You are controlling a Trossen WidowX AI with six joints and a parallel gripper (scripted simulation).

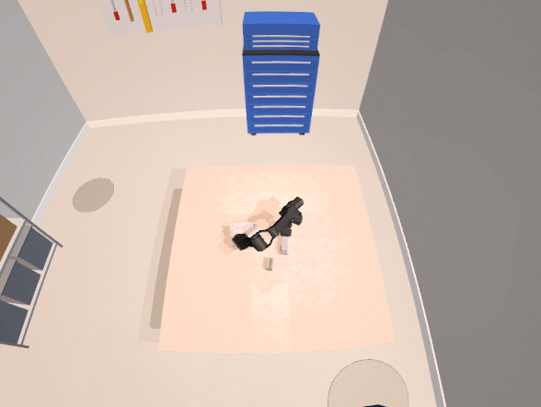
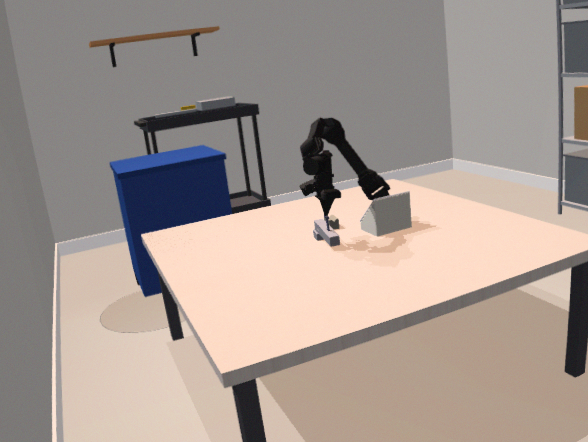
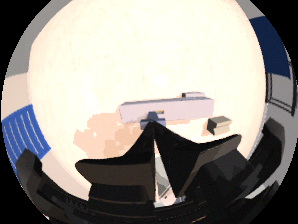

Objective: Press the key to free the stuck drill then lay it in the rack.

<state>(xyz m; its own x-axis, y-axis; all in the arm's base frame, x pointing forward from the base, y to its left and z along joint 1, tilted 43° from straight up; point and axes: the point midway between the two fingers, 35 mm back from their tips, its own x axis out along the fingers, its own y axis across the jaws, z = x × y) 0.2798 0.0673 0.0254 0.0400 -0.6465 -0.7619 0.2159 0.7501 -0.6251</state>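
Right now the dark key is 30 mm below my gripper tip. Round my gripper tip: yellow drill 70 mm below, 60 mm to the right, 20 mm behind.
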